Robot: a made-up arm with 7 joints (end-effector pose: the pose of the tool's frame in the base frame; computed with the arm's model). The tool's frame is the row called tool. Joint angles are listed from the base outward.
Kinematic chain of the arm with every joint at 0, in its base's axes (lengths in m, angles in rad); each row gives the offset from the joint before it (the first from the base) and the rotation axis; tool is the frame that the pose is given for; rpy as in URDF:
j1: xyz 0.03 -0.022 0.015 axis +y
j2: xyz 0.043 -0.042 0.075 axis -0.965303 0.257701 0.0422
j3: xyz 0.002 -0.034 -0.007 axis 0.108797 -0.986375 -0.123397
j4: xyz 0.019 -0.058 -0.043 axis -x
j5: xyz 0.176 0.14 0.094 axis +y
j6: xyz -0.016 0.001 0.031 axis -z
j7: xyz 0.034 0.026 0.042 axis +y
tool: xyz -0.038 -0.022 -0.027 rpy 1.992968 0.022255 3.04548
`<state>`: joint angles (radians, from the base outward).
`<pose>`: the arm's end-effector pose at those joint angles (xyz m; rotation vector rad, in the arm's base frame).
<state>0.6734 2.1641 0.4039 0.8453 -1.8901 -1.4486 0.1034</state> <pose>0.1889 -0.1795 -0.0896 1.8119 0.9163 0.9574</pose>
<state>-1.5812 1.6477 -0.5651 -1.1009 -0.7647 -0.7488 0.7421</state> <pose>-0.1127 -0.0565 0.2799 0.2681 2.1125 0.5229</pose>
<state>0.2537 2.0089 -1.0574 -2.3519 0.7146 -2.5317 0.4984</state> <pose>0.3342 -0.2089 0.3311 0.9964 -1.4517 -1.4044</pose>
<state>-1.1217 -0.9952 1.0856 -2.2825 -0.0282 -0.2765 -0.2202</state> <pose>0.1846 -0.3365 0.0868 2.1000 2.0957 -0.5480</pose>
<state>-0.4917 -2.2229 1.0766 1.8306 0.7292 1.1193 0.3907</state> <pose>0.2718 -0.2545 0.2096 -2.2915 -0.0472 -1.5119</pose>
